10 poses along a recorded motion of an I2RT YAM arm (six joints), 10 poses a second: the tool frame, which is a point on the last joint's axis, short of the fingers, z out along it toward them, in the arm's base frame.
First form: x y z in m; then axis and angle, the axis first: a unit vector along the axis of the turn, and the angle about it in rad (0 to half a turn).
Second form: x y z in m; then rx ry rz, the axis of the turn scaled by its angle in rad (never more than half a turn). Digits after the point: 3 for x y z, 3 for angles.
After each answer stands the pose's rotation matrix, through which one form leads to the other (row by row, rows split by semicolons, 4 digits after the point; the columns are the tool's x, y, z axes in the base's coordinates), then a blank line. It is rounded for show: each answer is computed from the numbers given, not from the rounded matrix.
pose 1, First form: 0.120 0.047 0.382 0.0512 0.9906 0.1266 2.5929
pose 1, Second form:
0.120 0.047 0.382 0.133 2.569 0.328
-0.8483 0.0280 0.5287; 0.1600 0.9654 0.2057; -0.5047 0.2591 -0.8235

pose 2, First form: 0.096 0.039 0.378 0.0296 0.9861 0.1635 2.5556
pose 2, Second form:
0.096 0.039 0.378 0.076 2.520 0.418
-0.8316 -0.0369 0.5542; 0.1439 0.9494 0.2792; -0.5365 0.3119 -0.7842

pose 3, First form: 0.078 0.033 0.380 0.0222 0.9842 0.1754 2.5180
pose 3, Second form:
0.078 0.033 0.380 0.056 2.478 0.442
-0.8109 -0.0628 0.5818; 0.1420 0.9434 0.2998; -0.5677 0.3258 -0.7560

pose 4, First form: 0.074 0.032 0.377 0.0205 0.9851 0.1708 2.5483
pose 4, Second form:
0.074 0.032 0.377 0.052 2.510 0.435
-0.8283 -0.0586 0.5572; 0.1324 0.9459 0.2963; -0.5444 0.3192 -0.7757

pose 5, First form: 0.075 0.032 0.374 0.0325 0.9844 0.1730 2.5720
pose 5, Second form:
0.075 0.032 0.374 0.084 2.532 0.445
-0.8402 -0.0344 0.5412; 0.1522 0.9429 0.2962; -0.5205 0.3312 -0.7870

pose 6, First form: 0.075 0.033 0.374 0.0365 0.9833 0.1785 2.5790
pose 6, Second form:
0.075 0.033 0.374 0.094 2.536 0.460
-0.8434 -0.0290 0.5365; 0.1614 0.9387 0.3045; -0.5124 0.3434 -0.7871

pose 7, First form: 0.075 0.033 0.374 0.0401 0.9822 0.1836 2.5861
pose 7, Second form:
0.075 0.033 0.374 0.104 2.540 0.475
-0.8467 -0.0240 0.5316; 0.1697 0.9347 0.3124; -0.5043 0.3547 -0.7873

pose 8, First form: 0.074 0.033 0.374 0.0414 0.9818 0.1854 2.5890
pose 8, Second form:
0.074 0.033 0.374 0.107 2.542 0.480
-0.8480 -0.0221 0.5295; 0.1726 0.9332 0.3152; -0.5011 0.3587 -0.7875

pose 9, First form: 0.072 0.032 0.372 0.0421 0.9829 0.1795 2.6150
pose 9, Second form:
0.072 0.032 0.372 0.110 2.570 0.469
-0.8612 -0.0131 0.5081; 0.1674 0.9366 0.3078; -0.4799 0.3501 -0.8045

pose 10, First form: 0.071 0.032 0.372 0.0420 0.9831 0.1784 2.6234
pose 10, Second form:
0.071 0.032 0.372 0.110 2.579 0.468
-0.8654 -0.0112 0.5009; 0.1655 0.9372 0.3069; -0.4729 0.3485 -0.8092

